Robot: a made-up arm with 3 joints.
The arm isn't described. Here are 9 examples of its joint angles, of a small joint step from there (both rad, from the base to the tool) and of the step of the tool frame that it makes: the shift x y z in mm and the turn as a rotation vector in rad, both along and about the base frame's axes.
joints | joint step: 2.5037 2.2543 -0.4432 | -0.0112 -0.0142 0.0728
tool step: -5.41 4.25 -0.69 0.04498 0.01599 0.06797
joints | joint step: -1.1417 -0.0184 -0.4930 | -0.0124 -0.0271 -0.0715
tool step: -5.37 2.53 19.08 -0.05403 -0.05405 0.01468
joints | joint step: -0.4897 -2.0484 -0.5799 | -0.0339 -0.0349 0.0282
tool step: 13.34 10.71 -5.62 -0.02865 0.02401 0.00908
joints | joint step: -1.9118 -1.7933 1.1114 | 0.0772 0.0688 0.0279
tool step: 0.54 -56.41 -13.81 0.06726 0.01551 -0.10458
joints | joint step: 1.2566 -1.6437 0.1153 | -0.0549 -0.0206 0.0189
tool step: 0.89 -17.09 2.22 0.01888 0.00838 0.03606
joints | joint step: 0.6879 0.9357 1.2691 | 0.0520 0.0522 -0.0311
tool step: 11.98 -16.44 1.87 -0.04764 -0.02781 -0.07750
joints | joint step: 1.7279 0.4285 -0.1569 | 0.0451 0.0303 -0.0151
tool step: 18.00 -5.42 -10.54 -0.02738 0.01884 -0.05158
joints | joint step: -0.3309 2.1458 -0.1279 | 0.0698 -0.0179 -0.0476
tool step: -14.40 -26.13 -9.61 0.01921 0.02458 -0.10997
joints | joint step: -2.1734 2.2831 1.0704 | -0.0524 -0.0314 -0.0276
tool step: -22.49 -17.19 -20.08 -0.03581 -0.00415 0.03122
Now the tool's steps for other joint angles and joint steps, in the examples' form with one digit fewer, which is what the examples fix.
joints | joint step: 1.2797 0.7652 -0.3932 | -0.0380 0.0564 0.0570
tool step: -8.1 -35.2 -20.9 -0.0415 -0.0553 0.0786
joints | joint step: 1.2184 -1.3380 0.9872 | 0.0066 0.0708 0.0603
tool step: -6.8 39.1 -32.0 -0.0610 -0.0392 -0.0648
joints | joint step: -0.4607 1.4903 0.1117 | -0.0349 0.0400 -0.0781
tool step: 6.6 16.6 4.7 0.0142 -0.0377 -0.0431
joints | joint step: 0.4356 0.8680 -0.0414 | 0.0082 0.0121 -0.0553
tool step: 1.7 7.8 2.2 -0.0373 0.0042 -0.0506
